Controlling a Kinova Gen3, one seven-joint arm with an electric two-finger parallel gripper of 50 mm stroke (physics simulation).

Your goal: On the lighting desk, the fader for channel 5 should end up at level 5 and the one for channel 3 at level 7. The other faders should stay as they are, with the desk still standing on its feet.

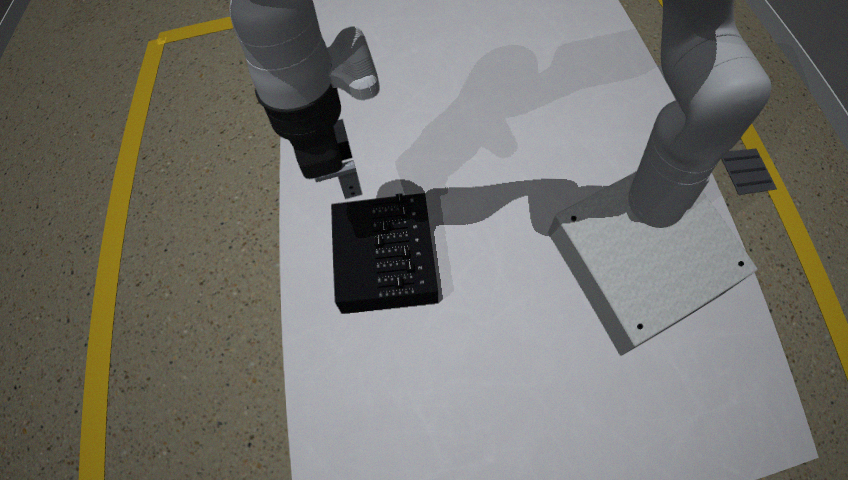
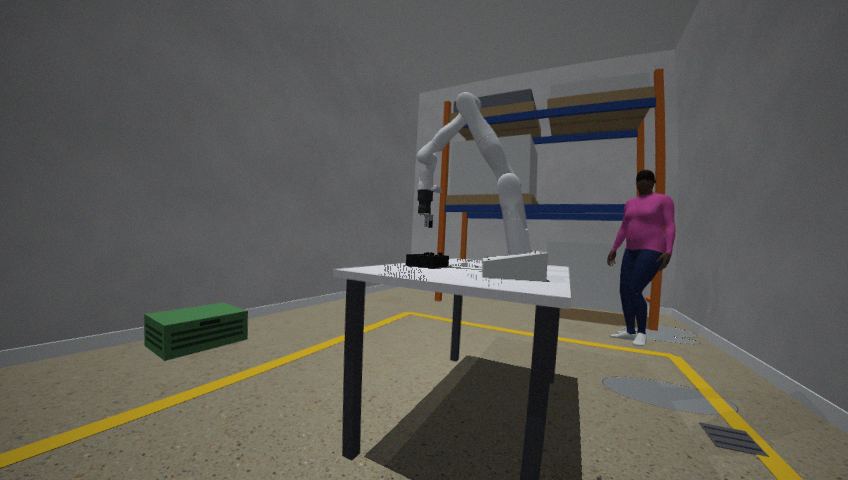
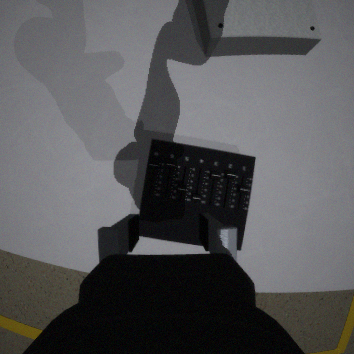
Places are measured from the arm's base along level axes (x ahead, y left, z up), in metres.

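Where they show: gripper, fingertip midpoint: (image 1: 348, 175) (image 2: 428, 227) (image 3: 168, 226); arm's base at its link origin: (image 1: 657, 200) (image 2: 519, 253).
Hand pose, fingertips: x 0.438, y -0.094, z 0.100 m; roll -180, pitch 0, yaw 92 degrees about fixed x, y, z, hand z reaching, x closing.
Things, the pixels of their top centre, and the offset from my fingertips. Level surfaces: height alone.
- black lighting desk at its top centre: (image 3: 198, 195) (image 1: 380, 241) (image 2: 428, 252) 0.039 m left, 0.020 m back, 0.121 m down
- channel 5 fader at its top centre: (image 3: 181, 188) (image 1: 383, 226) 0.016 m left, 0.030 m back, 0.121 m down
- channel 3 fader at its top centre: (image 1: 405, 251) (image 3: 215, 175) 0.064 m left, 0.050 m back, 0.121 m down
- table at its surface level: 0.189 m down
The black lighting desk (image 1: 355, 255) (image 2: 418, 260) (image 3: 167, 227) stands flat on the white table, its faders in a row. Numerals are barely legible. Counting from the channel 1 end, the channel 5 fader (image 1: 383, 225) (image 3: 182, 189) sits towards the blank half of the desk. The channel 3 fader (image 1: 405, 251) (image 3: 216, 175) sits nearer the channel labels. Scale figures are too small to read. My gripper (image 1: 348, 178) (image 2: 428, 221) (image 3: 168, 226) is open and empty, pointing down, well above the table beside the desk's channel 7 end. The desk's feet are hidden.
A pale sloped block (image 1: 666, 279) (image 2: 514, 267) (image 3: 270, 46) with dark holes stands by the arm's base. Arm shadows cross part of the desk and table (image 1: 505, 386) (image 2: 452, 279). A person (image 2: 647, 228) stands behind, near a shelf rack (image 2: 658, 136). A green crate (image 2: 205, 333) lies on the floor.
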